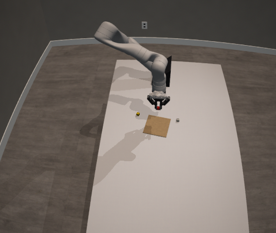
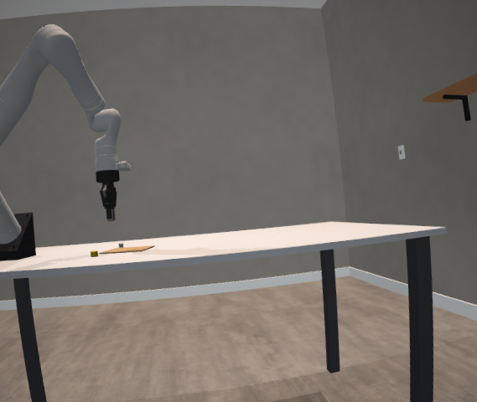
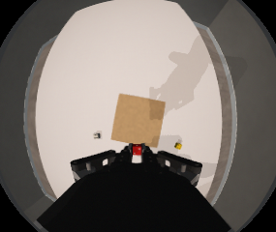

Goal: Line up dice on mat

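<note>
The square mat lies 120 mm below my hand, 50 mm ahead of it and 10 mm to the right of it. Round my hand: yellow die 120 mm to the right, 110 mm below, 50 mm behind; red die 10 mm below; white die 120 mm to the left, 110 mm below, 20 mm ahead.
</note>
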